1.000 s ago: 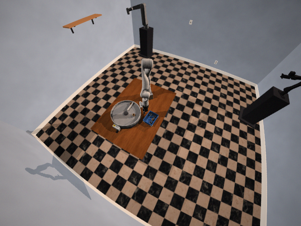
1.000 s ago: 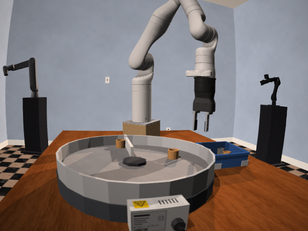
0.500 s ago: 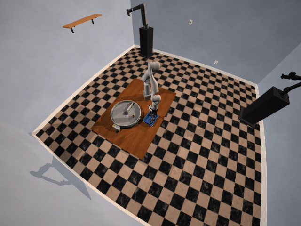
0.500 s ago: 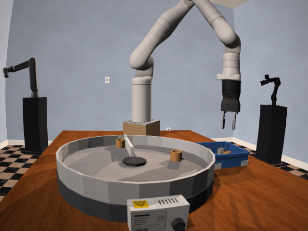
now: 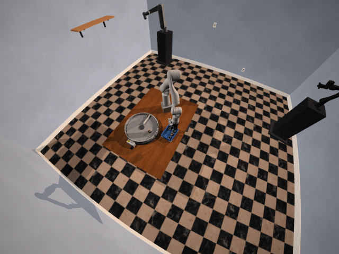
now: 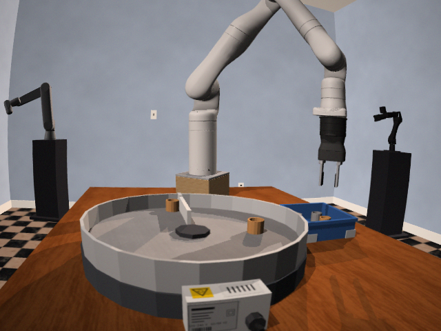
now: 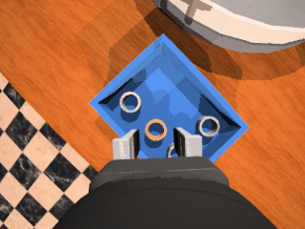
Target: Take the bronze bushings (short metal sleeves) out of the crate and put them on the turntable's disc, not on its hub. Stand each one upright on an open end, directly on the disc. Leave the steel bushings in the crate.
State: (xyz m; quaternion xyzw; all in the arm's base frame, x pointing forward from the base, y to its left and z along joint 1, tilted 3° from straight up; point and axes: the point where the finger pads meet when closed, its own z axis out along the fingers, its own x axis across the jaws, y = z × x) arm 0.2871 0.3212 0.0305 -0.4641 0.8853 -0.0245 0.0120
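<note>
The blue crate is 11 cm below my hand, 3 cm to the right of it and 1 cm ahead of it. The rest, counted from my hand: grey disc 35 cm to the right, 17 cm ahead, 8 cm below.
</note>
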